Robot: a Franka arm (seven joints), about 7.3 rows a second.
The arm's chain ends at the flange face. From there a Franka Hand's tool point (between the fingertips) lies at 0.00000 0.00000 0.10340 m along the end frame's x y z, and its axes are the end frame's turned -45 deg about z.
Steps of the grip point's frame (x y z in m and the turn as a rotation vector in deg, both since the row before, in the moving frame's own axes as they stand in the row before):
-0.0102 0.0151 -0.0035 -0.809 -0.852 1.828
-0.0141 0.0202 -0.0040 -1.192 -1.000 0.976
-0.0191 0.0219 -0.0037 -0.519 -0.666 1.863
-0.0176 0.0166 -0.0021 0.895 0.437 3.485
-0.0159 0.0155 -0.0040 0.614 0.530 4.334
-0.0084 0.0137 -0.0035 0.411 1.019 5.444
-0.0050 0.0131 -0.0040 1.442 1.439 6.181
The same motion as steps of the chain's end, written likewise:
0.0036 0.0158 -0.0035 -1.175 -0.030 1.828
0.0041 0.0215 -0.0040 -1.550 0.136 0.976
0.0022 0.0275 -0.0037 -0.838 -0.104 1.863
-0.0002 0.0259 -0.0021 0.942 -0.324 3.485
-0.0002 0.0237 -0.0040 0.809 -0.059 4.334
0.0029 0.0174 -0.0035 1.011 0.430 5.444
0.0055 0.0165 -0.0039 2.037 -0.002 6.181

